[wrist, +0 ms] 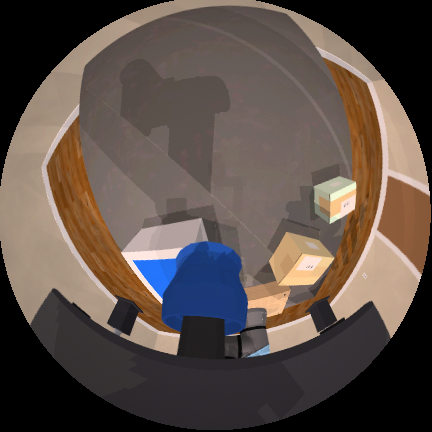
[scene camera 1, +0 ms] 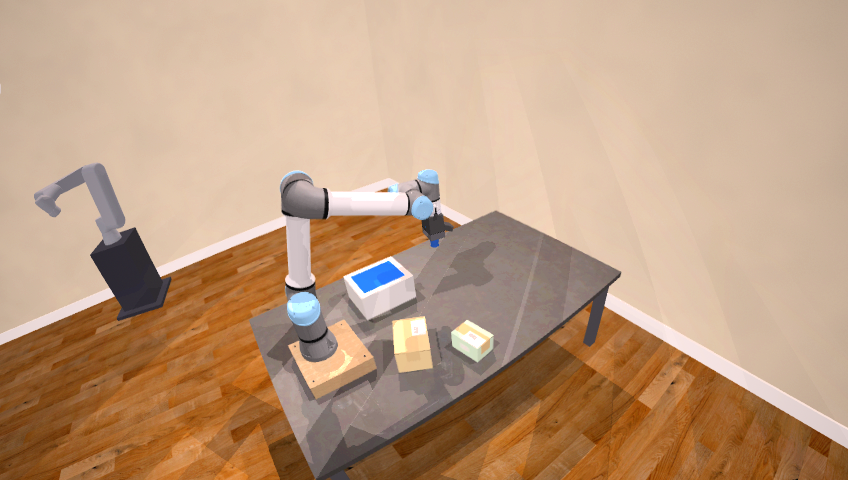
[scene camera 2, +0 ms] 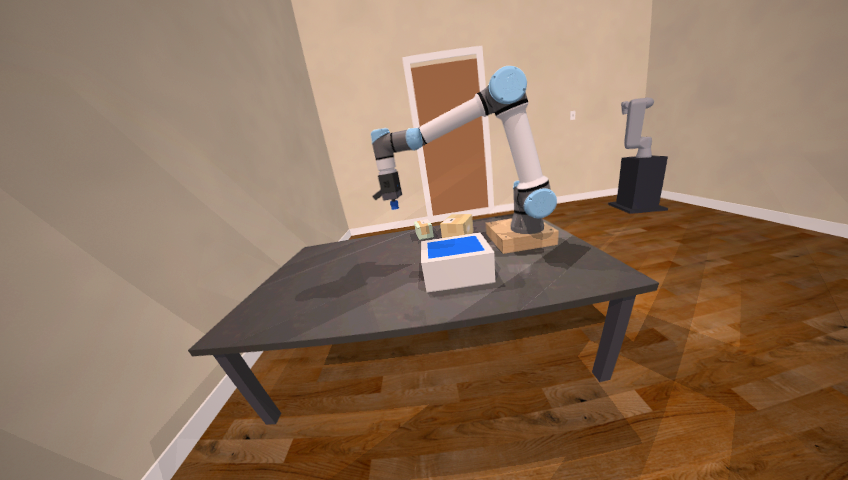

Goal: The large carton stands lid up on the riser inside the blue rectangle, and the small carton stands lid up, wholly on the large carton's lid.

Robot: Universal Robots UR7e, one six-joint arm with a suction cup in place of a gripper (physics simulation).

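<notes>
The large tan carton (scene camera 1: pixel 411 342) (scene camera 2: pixel 457 226) (wrist: pixel 302 262) stands on the table, label and tape on its upward face. The small pale green carton (scene camera 1: pixel 472 340) (scene camera 2: pixel 423 229) (wrist: pixel 334 201) stands apart from it on the table, also with label and tape upward. The white riser (scene camera 1: pixel 387 302) (scene camera 2: pixel 458 275) (wrist: pixel 170 237) bears a filled blue rectangle (scene camera 1: pixel 377 275) (scene camera 2: pixel 455 246) (wrist: pixel 154 271) on top, with no carton on it. My blue suction cup (scene camera 1: pixel 435 243) (scene camera 2: pixel 394 205) (wrist: pixel 205 285) is off and empty, high above the table beyond the riser's side. It hides part of the riser in the wrist view.
The grey table (scene camera 1: pixel 553 291) (scene camera 2: pixel 267 315) (wrist: pixel 270 120) carries everything. My arm's wooden base block (scene camera 1: pixel 348 369) (scene camera 2: pixel 523 240) (wrist: pixel 270 300) stands near the large carton. A second grey arm on a dark pedestal (scene camera 1: pixel 127 270) (scene camera 2: pixel 641 181) stands on the floor away from the table.
</notes>
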